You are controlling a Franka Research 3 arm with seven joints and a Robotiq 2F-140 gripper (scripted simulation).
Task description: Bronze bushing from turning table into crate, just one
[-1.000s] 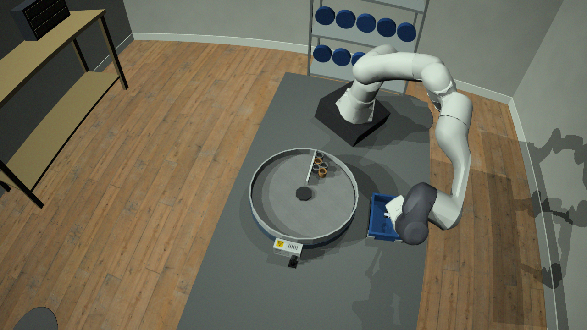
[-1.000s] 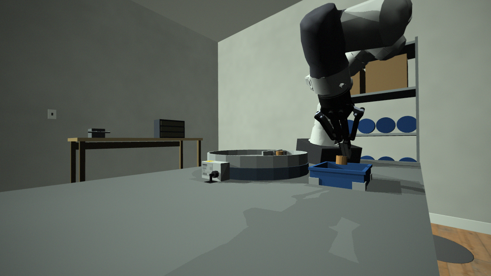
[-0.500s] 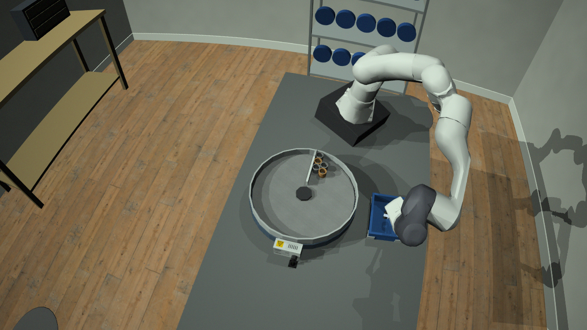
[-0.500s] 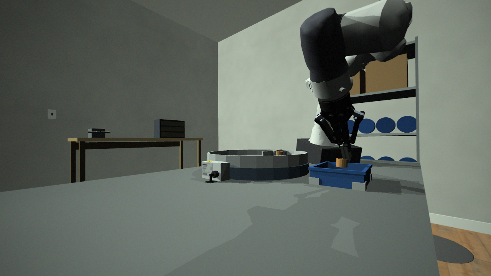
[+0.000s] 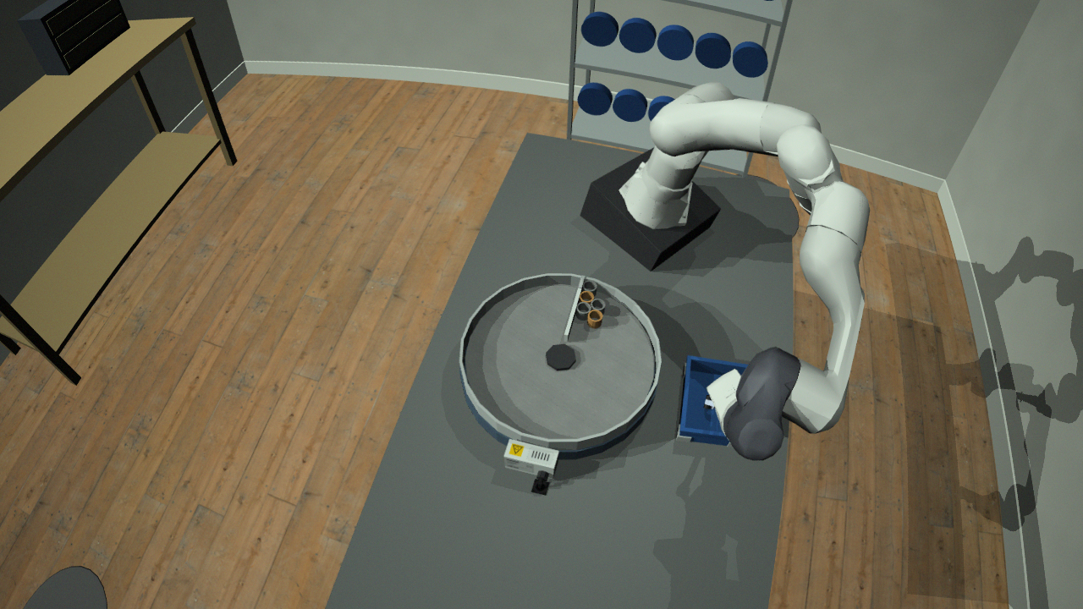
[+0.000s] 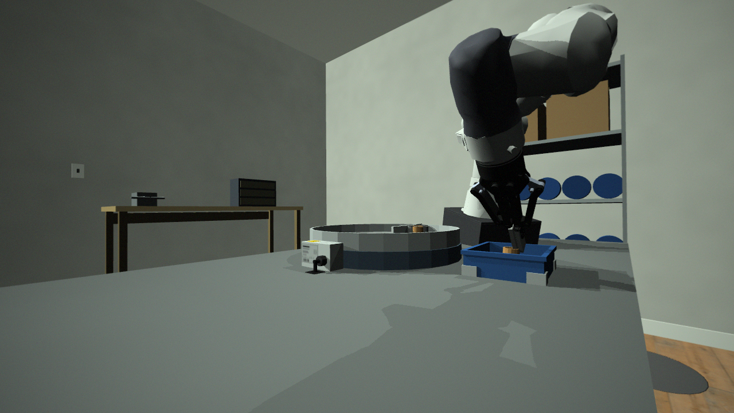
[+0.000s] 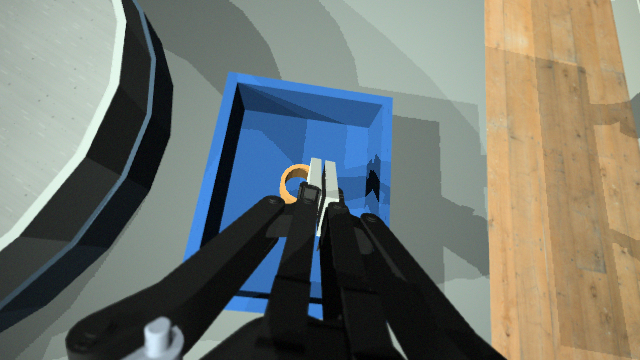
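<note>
Now: hand 10 mm past the blue crate, 20 mm to the left of it and 50 mm above it. Round my hand: round turning table (60 mm ahead, 360 mm to the right, 20 mm below).
</note>
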